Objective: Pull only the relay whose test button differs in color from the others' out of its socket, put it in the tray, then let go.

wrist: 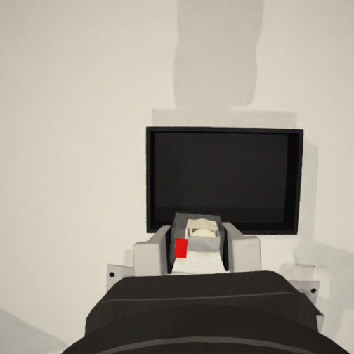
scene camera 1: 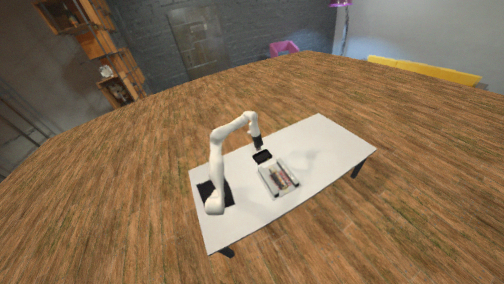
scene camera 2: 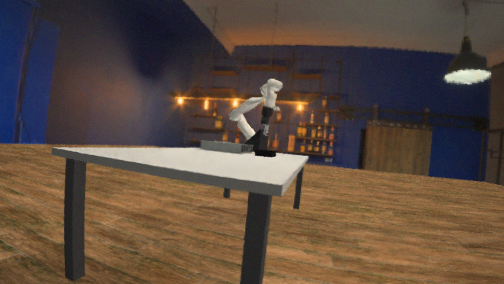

In view: my gripper [wrist: 196,240], a relay [wrist: 196,241] and a grey panel [wrist: 119,271].
